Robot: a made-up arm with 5 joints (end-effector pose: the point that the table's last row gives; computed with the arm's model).
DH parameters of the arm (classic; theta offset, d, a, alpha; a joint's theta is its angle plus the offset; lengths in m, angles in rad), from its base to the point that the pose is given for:
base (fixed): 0 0.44 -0.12 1.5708
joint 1: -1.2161 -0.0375 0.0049 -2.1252
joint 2: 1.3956 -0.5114 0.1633 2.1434
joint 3: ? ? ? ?
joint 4: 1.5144 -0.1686 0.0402 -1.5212
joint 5: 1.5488 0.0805 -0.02 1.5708
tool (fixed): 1.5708 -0.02 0 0
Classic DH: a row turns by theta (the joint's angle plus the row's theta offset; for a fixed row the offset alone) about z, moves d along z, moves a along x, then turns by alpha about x.
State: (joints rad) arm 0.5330 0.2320 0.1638 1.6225 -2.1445
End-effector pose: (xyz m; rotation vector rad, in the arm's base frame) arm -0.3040 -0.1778 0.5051 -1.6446 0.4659 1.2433
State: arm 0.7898 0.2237 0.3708 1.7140 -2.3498
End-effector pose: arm -0.3584 -0.2325 0.4392 -1.7934 0.2918 1.0040
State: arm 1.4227 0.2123 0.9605 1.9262 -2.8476
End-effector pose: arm -0.3833 -0.3235 0.1383 -1.9703 -0.2075 0.2893
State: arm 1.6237 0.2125 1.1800 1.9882 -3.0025
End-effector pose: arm -0.3261 -0.3308 0.0205 -1.9545 -0.3851 0.0218
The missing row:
joint 3: -1.1096 -0.5077 -0.2876 -2.0184
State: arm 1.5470 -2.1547 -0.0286 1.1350 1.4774
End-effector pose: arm -0.0156 0.1830 0.3279 0.8946 -2.4698 -0.4516
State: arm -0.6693 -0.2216 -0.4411 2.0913 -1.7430
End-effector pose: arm -0.1984 0.0559 0.5942 0.5624 -1.8125 -2.4980
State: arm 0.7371 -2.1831 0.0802 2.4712 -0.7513
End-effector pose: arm -0.1270 0.1222 0.1351 0.0239 0.5228 -1.3188
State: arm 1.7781 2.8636 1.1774 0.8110 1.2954
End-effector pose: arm 0.4777 -0.1768 0.4195 1.3053 1.6345 0.1133
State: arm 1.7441 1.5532 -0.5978 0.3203 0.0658
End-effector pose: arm -0.2770 -0.0596 0.4895 -0.0940 -0.2734 1.7766
